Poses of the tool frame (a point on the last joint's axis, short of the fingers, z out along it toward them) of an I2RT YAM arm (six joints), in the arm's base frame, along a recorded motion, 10 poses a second.
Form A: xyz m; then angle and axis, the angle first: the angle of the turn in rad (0 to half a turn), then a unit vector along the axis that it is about.
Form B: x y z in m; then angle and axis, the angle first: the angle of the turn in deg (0 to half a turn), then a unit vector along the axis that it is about. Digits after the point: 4 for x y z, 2 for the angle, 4 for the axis.
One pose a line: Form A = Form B
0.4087 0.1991 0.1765 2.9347 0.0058 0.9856 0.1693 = 0.4087 0.1991 0.1765 168.15 0.0058 0.9855 0.1693
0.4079 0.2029 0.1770 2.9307 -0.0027 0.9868 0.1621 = 0.4079 0.2029 0.1770 167.92 -0.0027 0.9868 0.1621
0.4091 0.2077 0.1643 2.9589 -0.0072 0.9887 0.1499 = 0.4091 0.2077 0.1643 169.53 -0.0072 0.9887 0.1499
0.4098 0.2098 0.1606 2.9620 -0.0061 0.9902 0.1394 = 0.4098 0.2098 0.1606 169.71 -0.0061 0.9902 0.1394
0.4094 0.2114 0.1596 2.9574 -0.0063 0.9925 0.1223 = 0.4094 0.2114 0.1596 169.45 -0.0063 0.9925 0.1223
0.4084 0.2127 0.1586 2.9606 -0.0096 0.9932 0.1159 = 0.4084 0.2127 0.1586 169.63 -0.0096 0.9932 0.1159
